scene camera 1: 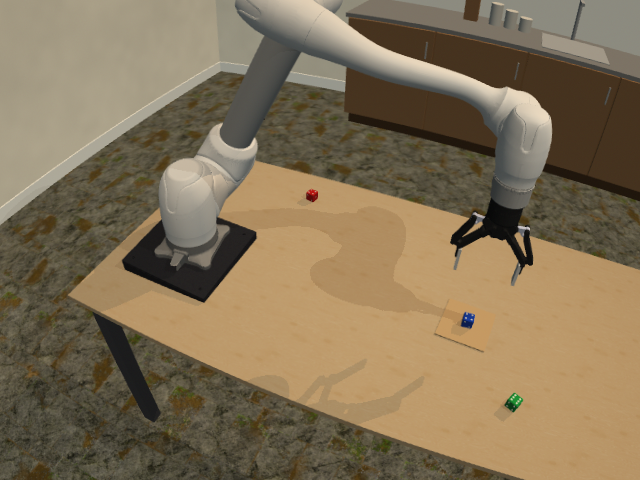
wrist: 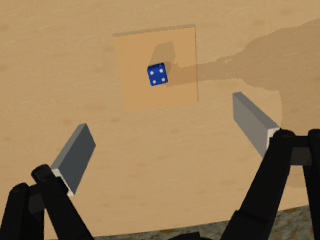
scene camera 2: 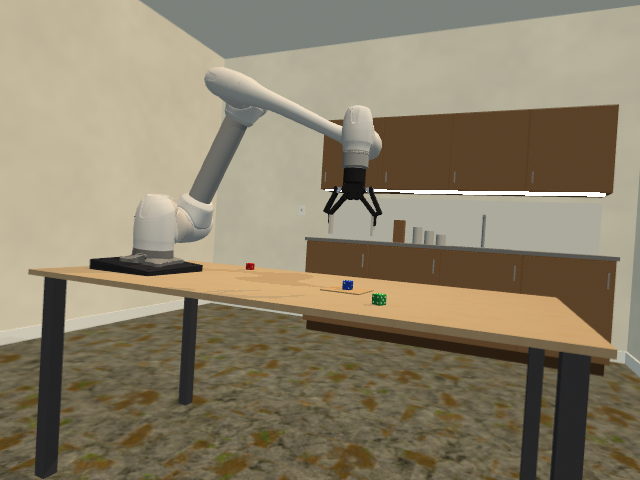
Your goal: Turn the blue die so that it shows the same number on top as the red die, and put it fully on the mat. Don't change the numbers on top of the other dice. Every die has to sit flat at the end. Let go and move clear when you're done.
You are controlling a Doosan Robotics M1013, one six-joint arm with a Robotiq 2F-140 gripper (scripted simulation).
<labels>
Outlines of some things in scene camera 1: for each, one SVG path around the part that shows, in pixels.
My gripper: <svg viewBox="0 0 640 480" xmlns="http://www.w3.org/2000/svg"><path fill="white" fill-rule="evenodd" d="M491 198L485 216L479 215L477 211L473 211L471 217L452 235L450 243L457 246L453 270L457 269L463 247L489 235L491 238L497 238L502 241L506 240L518 260L511 280L511 286L514 286L518 275L521 274L525 265L533 265L533 252L529 237L530 226L526 225L523 227L518 225L523 208L505 208ZM520 232L520 235L523 237L526 257L514 234ZM483 223L480 228L465 235L474 224L478 224L479 222Z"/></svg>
A mat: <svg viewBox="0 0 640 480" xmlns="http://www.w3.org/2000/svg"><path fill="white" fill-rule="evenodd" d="M450 298L435 331L435 335L484 352L496 314ZM464 312L475 314L474 324L471 329L461 326Z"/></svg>
</labels>
